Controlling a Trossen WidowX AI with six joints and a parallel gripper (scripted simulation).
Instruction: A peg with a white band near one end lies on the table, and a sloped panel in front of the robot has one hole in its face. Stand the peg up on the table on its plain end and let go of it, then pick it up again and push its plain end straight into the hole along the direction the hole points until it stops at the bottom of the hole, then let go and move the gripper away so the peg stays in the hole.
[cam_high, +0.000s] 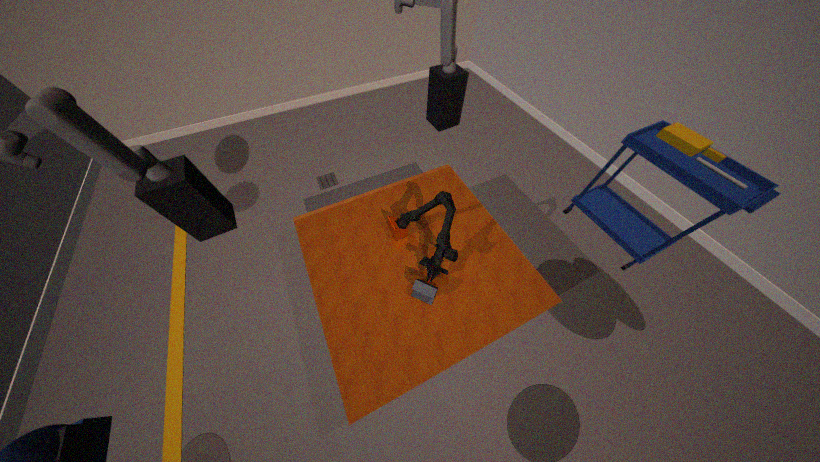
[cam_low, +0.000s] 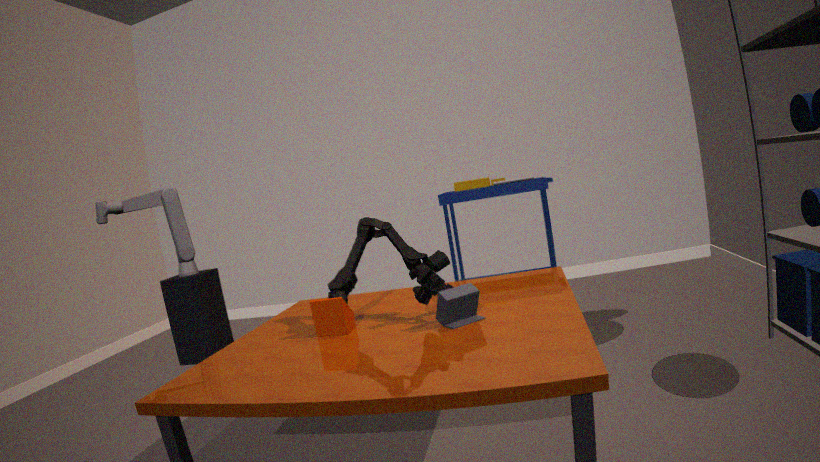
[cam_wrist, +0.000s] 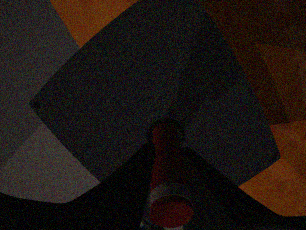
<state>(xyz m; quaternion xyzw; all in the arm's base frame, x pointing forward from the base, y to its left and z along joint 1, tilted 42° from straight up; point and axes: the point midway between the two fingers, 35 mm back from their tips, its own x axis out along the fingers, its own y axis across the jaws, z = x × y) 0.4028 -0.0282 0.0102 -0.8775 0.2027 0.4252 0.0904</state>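
My gripper tip is 10 mm past the red peg, 10 mm to the right of it and 10 mm below it. Round my gripper tip: grey sloped panel 20 mm ahead, 30 mm to the right, 20 mm below.
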